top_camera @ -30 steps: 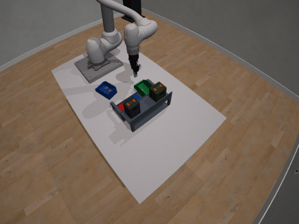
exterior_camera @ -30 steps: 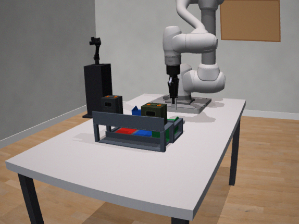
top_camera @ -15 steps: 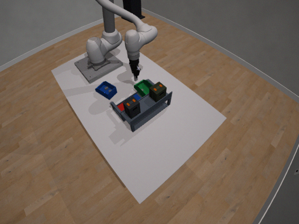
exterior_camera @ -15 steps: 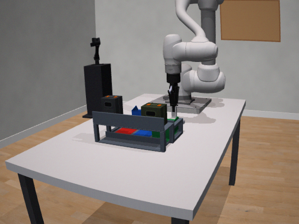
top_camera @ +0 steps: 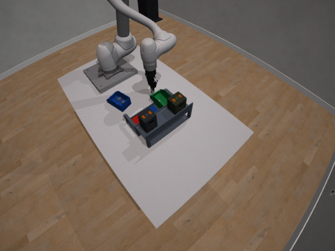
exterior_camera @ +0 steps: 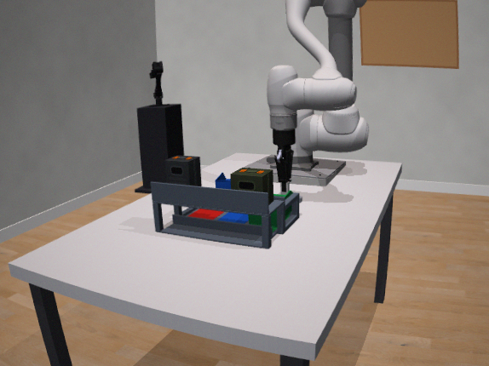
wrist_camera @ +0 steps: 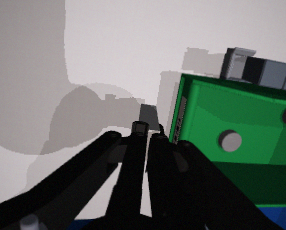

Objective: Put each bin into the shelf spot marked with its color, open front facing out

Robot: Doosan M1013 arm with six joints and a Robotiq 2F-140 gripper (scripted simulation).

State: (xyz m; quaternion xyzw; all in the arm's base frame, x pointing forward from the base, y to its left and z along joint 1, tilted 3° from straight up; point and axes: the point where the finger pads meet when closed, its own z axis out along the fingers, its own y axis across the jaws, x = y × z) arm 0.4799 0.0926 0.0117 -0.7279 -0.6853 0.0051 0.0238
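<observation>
The green bin lies 12 cm ahead of my hand, 1 cm to the right of it and 1 cm below it. From my hand the other things lie so: blue bin (24 cm to the right, 13 cm behind, 3 cm below); red mark (24 cm to the right, 16 cm ahead, 6 cm below); blue mark (17 cm ahead, 12 cm to the right, 6 cm below).
</observation>
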